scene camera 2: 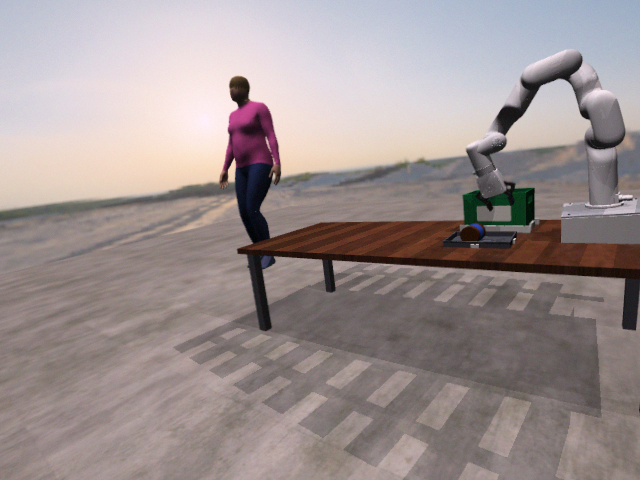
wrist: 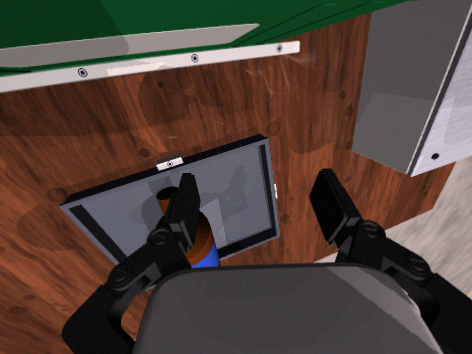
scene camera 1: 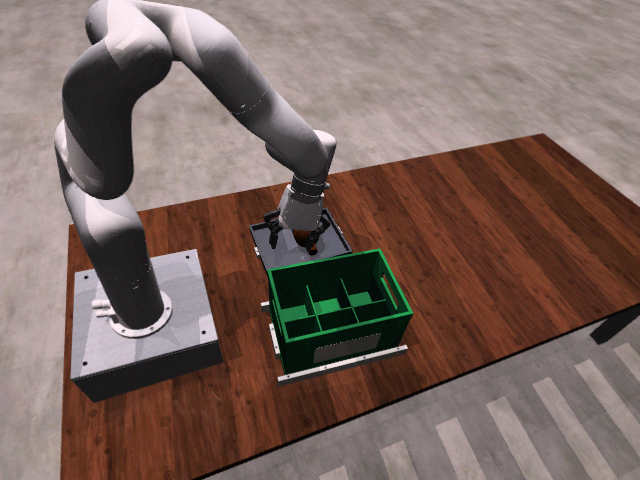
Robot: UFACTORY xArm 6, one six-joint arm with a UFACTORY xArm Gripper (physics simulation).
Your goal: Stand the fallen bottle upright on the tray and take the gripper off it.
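Frame: origin at the arm's base, x ahead, y right, z down, level; millimetres.
Where they show: gripper, fingertip midpoint: [scene camera 2: 502, 207] [wrist: 255, 184] [scene camera 1: 290, 247]; arm's base at its link origin: [scene camera 2: 604, 205] [scene camera 1: 142, 313].
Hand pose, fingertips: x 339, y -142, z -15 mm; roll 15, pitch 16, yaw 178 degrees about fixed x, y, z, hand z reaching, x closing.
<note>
Things, the pixels of their top centre, and the offset from my fingertips. Level surfaces: height alone.
- brown bottle with a blue band, top centre: [wrist: 187, 261] [scene camera 1: 306, 223] [scene camera 2: 475, 223] dx +61, dy -125, dz +48 mm
- dark grey tray at its top centre: [wrist: 197, 225] [scene camera 1: 299, 238] [scene camera 2: 480, 236] dx +44, dy -122, dz +101 mm
- green crate at its top centre: [scene camera 1: 338, 290] [scene camera 2: 498, 191] dx +84, dy +176, dz -48 mm
- wooden table at its surface level: dz +127 mm
The brown bottle with a blue band [scene camera 1: 301, 237] [scene camera 2: 479, 230] [wrist: 204, 245] lies on its side on the dark grey tray [scene camera 1: 269, 250] [scene camera 2: 493, 244] [wrist: 245, 175]. Its neck points towards the green crate. My gripper [scene camera 1: 292, 246] [scene camera 2: 500, 206] [wrist: 255, 184] is open and empty, above the tray and tilted. In the wrist view the left finger covers part of the bottle's shoulder and neck. The right finger appears beyond the tray's right edge, so the bottle does not lie centred between the fingers. The gripper body hides the bottle's base in the wrist view.
The green crate [scene camera 1: 395, 330] [scene camera 2: 524, 211] [wrist: 50, 20] with compartments stands beside the tray, along white strips [scene camera 1: 341, 364] [wrist: 240, 53]. The robot's base block [scene camera 1: 98, 289] [scene camera 2: 594, 229] [wrist: 400, 100] is on the tray's other side. A person [scene camera 2: 253, 134] stands beyond the wooden table [scene camera 1: 491, 206] [scene camera 2: 330, 240].
</note>
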